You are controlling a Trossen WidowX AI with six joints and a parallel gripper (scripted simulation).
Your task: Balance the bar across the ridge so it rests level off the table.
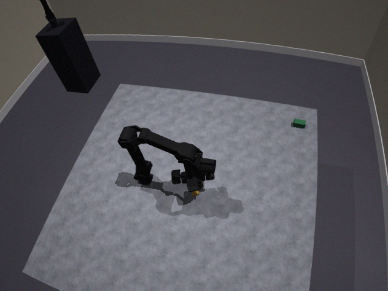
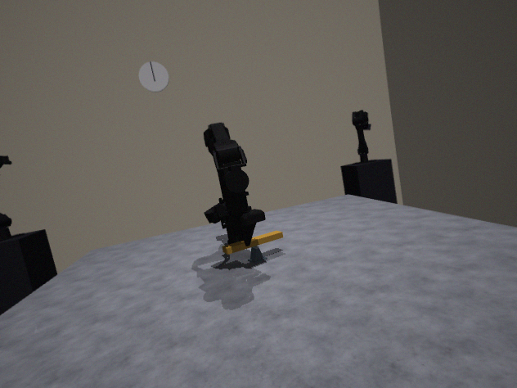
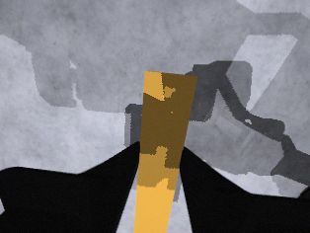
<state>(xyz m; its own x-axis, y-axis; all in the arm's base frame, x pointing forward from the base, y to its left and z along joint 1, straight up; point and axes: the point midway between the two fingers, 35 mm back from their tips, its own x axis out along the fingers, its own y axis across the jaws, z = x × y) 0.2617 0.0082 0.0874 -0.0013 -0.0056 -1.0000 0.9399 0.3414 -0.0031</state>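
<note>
Now: gripper tip 30 mm to the right of the yellow bar and 10 mm past it. The rest, counted from my gripper tip: green block 490 mm to the left, 480 mm ahead, 40 mm below.
</note>
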